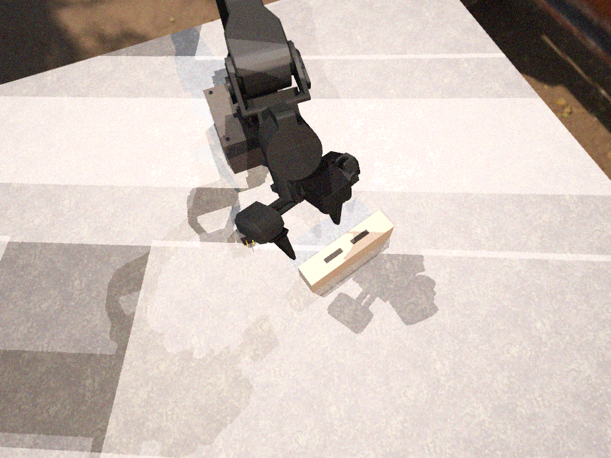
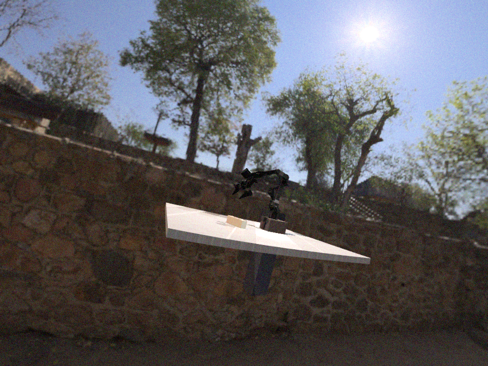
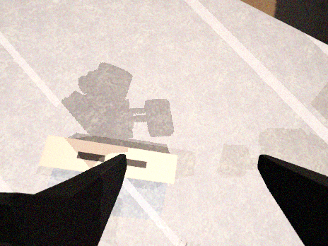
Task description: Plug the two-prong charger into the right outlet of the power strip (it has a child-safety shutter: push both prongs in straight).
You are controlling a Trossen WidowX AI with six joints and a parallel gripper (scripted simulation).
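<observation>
The two-prong charger is 190 mm below my gripper tip, 150 mm behind it and 80 mm to the right of it.
</observation>
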